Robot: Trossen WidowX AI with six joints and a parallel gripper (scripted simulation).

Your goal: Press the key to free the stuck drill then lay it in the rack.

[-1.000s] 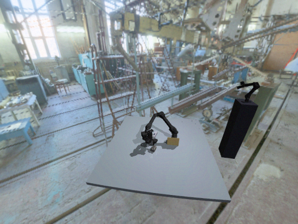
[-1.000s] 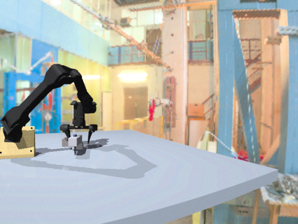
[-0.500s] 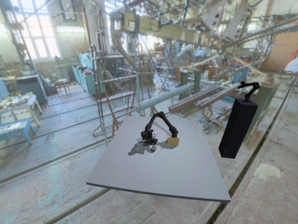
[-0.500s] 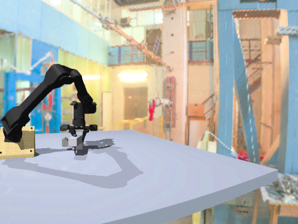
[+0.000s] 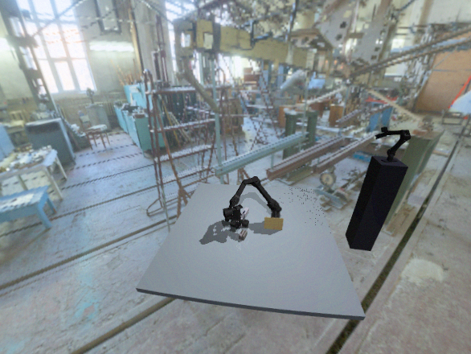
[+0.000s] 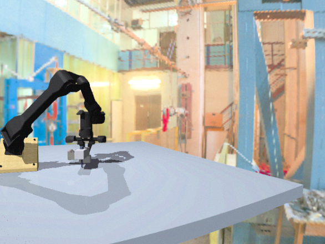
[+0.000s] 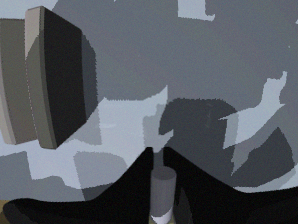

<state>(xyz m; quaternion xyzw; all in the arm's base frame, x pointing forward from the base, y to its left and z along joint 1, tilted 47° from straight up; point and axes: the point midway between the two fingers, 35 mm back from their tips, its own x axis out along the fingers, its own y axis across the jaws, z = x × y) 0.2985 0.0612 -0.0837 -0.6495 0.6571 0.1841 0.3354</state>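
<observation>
Right now my gripper tip is 1 cm past the drill, 5 cm to the left of it and 4 cm below it. The rest, counted from my gripper tip: light grey block: 2 cm behind, 11 cm to the right, 3 cm above; then rack: 6 cm behind, 6 cm to the left.
</observation>
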